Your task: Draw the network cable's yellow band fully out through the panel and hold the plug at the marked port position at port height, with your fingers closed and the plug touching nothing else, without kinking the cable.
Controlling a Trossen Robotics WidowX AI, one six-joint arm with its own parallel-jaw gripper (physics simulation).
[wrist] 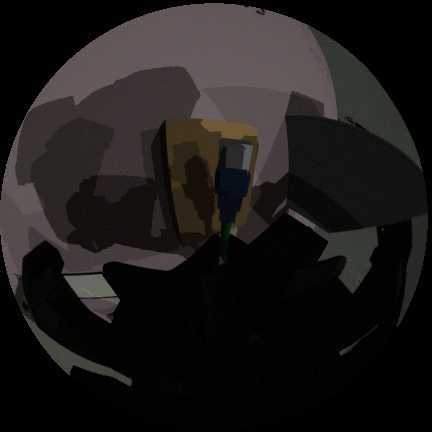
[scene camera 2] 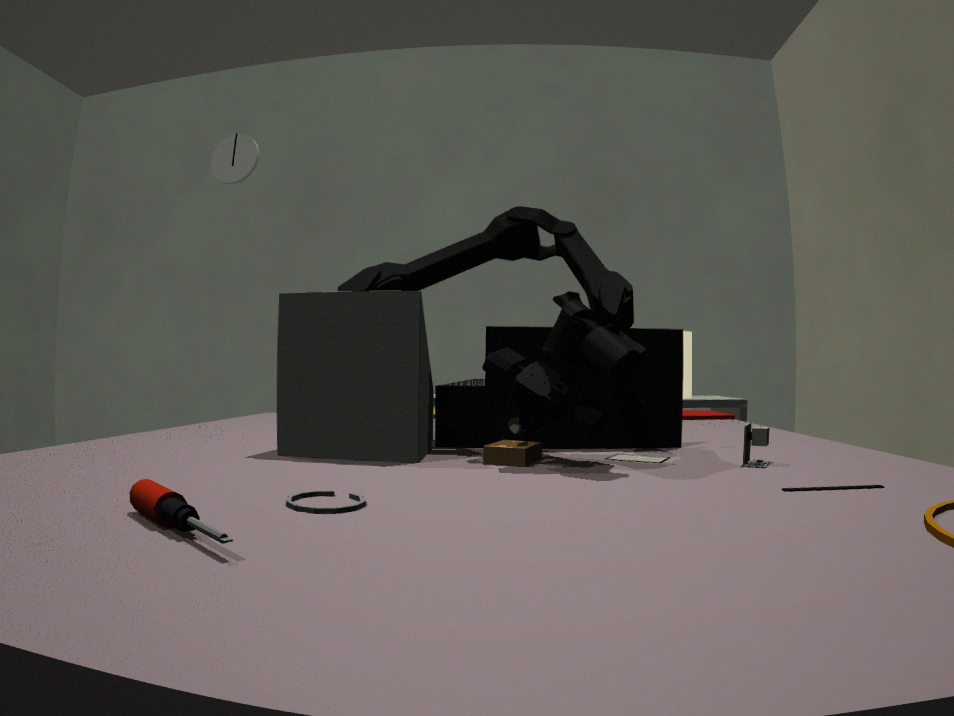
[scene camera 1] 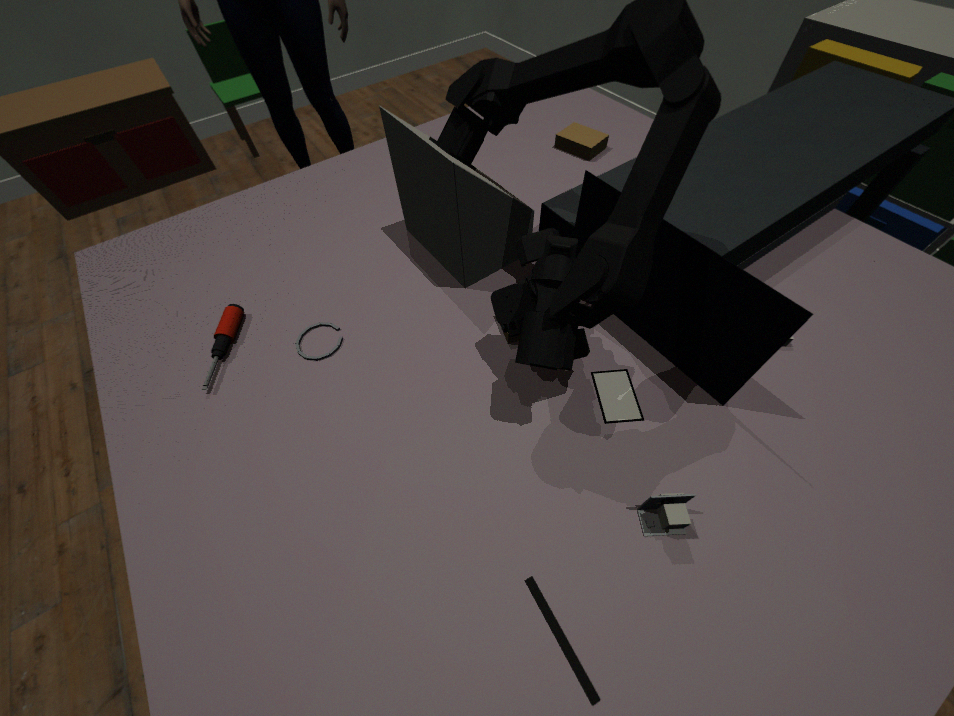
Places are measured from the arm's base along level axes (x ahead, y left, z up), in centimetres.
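Pixels of known places: gripper, fingertip midpoint: [wrist: 221, 238] [scene camera 2: 522, 437]; arm's base, link origin: [scene camera 2: 353, 338] [scene camera 1: 452, 154].
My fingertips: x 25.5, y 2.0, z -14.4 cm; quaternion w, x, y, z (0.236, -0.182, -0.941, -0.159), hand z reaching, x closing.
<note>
For each thing: its top centre in the pictures, then the offset to it from my fingertips. "spot": a spot on its surface instead.
- green network cable, surface spot: [wrist: 226, 236] spot: dx +0.1, dy -1.7, dz +1.3 cm
- plug, top centre: [wrist: 247, 196] [scene camera 2: 518, 421] dx -0.5, dy -5.0, dz +2.8 cm
- brown block, top centre: [wrist: 219, 185] [scene camera 2: 513, 443] dx -1.1, dy -4.1, dz -0.4 cm
- black upright panel, top centre: [scene camera 1: 680, 230] [scene camera 2: 587, 327] dx +10.1, dy +9.7, dz +17.1 cm
- white card, top centre: [scene camera 2: 638, 458] [wrist: 84, 287] [scene camera 1: 616, 395] dx +17.2, dy -1.0, dz -2.9 cm
- small bracket, top centre: [scene camera 1: 677, 508] [scene camera 2: 757, 424] dx +33.0, dy -8.7, dz +2.7 cm
- black strip, top centre: [scene camera 2: 833, 487] [scene camera 1: 560, 636] dx +35.5, dy -26.4, dz -2.8 cm
- open ring, top centre: [scene camera 2: 325, 498] [scene camera 1: 318, 339] dx -17.3, dy -34.3, dz -2.5 cm
- screwdriver, top centre: [scene camera 2: 177, 495] [scene camera 1: 215, 341] dx -24.2, dy -48.1, dz +0.0 cm
My gripper [scene camera 1: 508, 317] [scene camera 2: 531, 406] [wrist: 221, 238] is shut on the green network cable [wrist: 226, 236], behind the plug. The plug [scene camera 2: 514, 424] [wrist: 233, 181], with a dark blue body and a clear grey end, sticks out beyond the fingertips. In the wrist view it overlaps a brown block [scene camera 2: 510, 453] [wrist: 192, 175]; in scene camera 2 it shows a little above that block, with a small gap. The black upright panel [scene camera 1: 716, 331] [scene camera 2: 651, 393] stands behind the gripper. The yellow band, the panel's opening and the rest of the cable are hidden. I cannot tell where the port mark is.
A grey upright board [scene camera 1: 431, 200] [scene camera 2: 346, 377] [wrist: 350, 170] stands close beside the gripper. A white card [scene camera 1: 616, 395] [scene camera 2: 638, 458] [wrist: 91, 286], a small bracket [scene camera 1: 675, 514] [scene camera 2: 759, 437], a black strip [scene camera 1: 562, 639], an open ring [scene camera 1: 298, 345] and a screwdriver [scene camera 1: 228, 322] [scene camera 2: 150, 499] lie around.
</note>
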